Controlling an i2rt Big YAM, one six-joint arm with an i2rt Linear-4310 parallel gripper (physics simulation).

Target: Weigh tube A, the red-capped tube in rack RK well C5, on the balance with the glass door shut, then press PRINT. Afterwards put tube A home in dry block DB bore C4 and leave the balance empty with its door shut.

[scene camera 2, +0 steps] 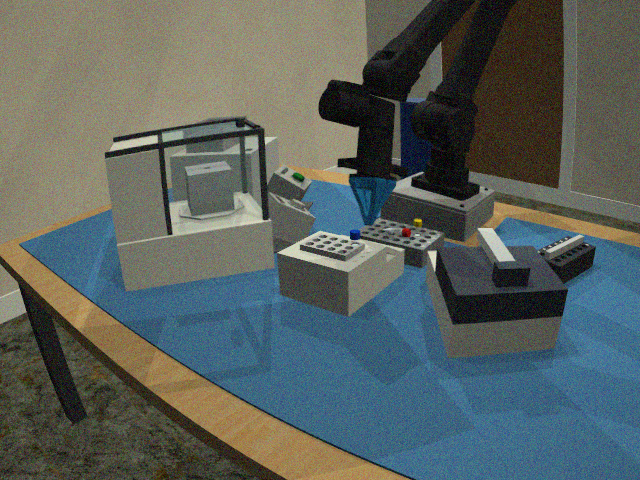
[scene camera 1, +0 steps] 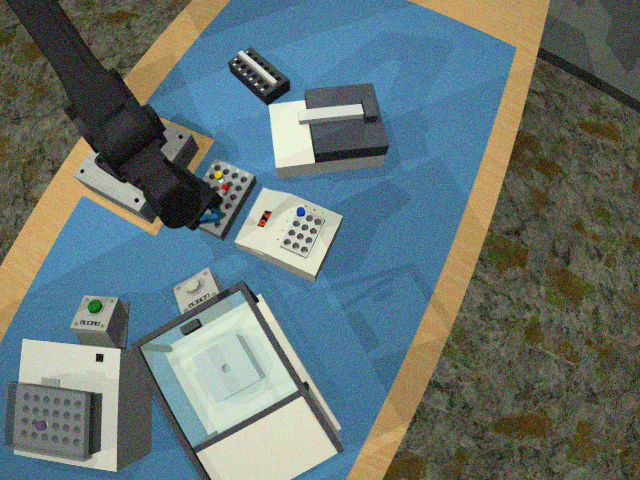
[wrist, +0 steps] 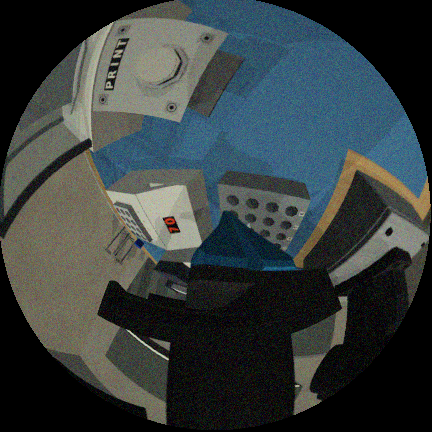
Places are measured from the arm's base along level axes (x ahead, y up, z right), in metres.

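Pixels of known places: gripper, fingertip midpoint: (scene camera 2: 368, 225) (scene camera 1: 219, 218) (wrist: 224, 216); arm's base at its link origin: (scene camera 2: 445, 189) (wrist: 373, 272).
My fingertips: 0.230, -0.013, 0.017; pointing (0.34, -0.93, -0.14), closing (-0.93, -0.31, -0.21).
Observation:
Ahead of a thing's pixels: the offset from my fingertips to its top centre, as dx, dy, dz.
My gripper (scene camera 1: 210, 215) (scene camera 2: 368, 222) (wrist: 224, 216) is shut and empty, its blue fingertips low over grey rack RK @[-0.035, -0.015, -0.036] (scene camera 1: 250, 181) (scene camera 2: 436, 242) (wrist: 265, 185). The red cap of tube A @[-0.026, -0.001, -0.036] (scene camera 1: 224, 187) (scene camera 2: 406, 232) shows beside the fingers; its pale body appears to lie on its side across the rack top. The fingers hide it in the wrist view. The balance @[+0.161, +0.177, +0.189] (scene camera 1: 268, 444) (scene camera 2: 193, 258) has a grey holder (scene camera 1: 227, 367) (scene camera 2: 209, 188) on its pan; its door state is unclear. The PRINT button @[+0.035, +0.030, +0.122] (scene camera 1: 193, 285) (wrist: 160, 65) is beside it. Dry block DB @[+0.111, +0.025, -0.043] (scene camera 1: 258, 235) (scene camera 2: 310, 279) (wrist: 175, 200) has a blue-capped tube @[+0.121, +0.042, -0.070] (scene camera 1: 300, 211) (scene camera 2: 355, 234).
A yellow-capped tube @[-0.048, +0.010, -0.064] (scene camera 1: 218, 174) (scene camera 2: 417, 222) stands in the rack near the red cap. A dark-lidded device @[+0.064, +0.057, -0.247] (scene camera 1: 346, 134) (scene camera 2: 501, 304) and a small black rack @[-0.133, +0.003, -0.306] (scene camera 1: 258, 74) (scene camera 2: 571, 260) lie beyond. A green button box @[-0.095, +0.030, +0.248] (scene camera 1: 95, 306) (scene camera 2: 298, 176) stands by a white machine @[-0.038, +0.145, +0.345] (scene camera 1: 67, 356).

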